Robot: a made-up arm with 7 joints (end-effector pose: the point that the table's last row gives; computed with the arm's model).
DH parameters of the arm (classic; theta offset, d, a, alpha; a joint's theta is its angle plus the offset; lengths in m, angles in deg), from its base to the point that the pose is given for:
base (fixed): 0 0 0 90
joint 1: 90 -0.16 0 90
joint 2: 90 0 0 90
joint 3: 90 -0.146 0 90
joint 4: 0 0 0 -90
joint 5: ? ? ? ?
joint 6: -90 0 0 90
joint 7: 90 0 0 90
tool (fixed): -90 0 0 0
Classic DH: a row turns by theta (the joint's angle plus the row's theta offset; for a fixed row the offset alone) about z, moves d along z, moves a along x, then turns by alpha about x.
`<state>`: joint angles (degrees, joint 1 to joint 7).
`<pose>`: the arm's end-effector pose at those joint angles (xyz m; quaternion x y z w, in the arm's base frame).
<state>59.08 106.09 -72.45 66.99 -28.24 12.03 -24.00</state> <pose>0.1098 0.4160 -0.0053 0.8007 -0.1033 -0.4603 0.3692</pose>
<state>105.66 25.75 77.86 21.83 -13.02 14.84 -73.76</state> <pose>0.2448 0.3601 0.0838 0.0120 -0.2730 0.8480 0.4541</pose>
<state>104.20 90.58 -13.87 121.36 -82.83 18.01 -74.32</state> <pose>-0.0014 0.2091 0.1596 -0.6037 -0.0051 -0.1659 0.7797</pose>
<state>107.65 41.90 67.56 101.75 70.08 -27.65 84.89</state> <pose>-0.0523 0.3580 0.0567 -0.4352 0.5809 0.1916 0.6606</pose>
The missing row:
joint 5: 0 -0.187 0 -90
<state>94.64 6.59 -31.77 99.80 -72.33 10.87 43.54</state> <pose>0.1115 0.0767 0.1662 0.6321 -0.6726 -0.3796 0.0633</pose>
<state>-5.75 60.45 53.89 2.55 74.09 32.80 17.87</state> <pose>-0.0110 0.4528 -0.1580 -0.0481 -0.4387 0.7357 0.5138</pose>
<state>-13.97 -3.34 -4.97 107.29 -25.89 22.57 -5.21</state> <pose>0.1510 0.1393 -0.1297 0.1753 -0.5808 -0.0982 0.7889</pose>
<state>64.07 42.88 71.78 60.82 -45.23 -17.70 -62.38</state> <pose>0.0837 0.4350 0.0161 -0.6638 0.3689 -0.6437 0.0945</pose>
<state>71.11 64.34 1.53 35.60 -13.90 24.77 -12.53</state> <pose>0.1549 0.4299 0.0620 0.6114 -0.4637 0.2861 0.5738</pose>
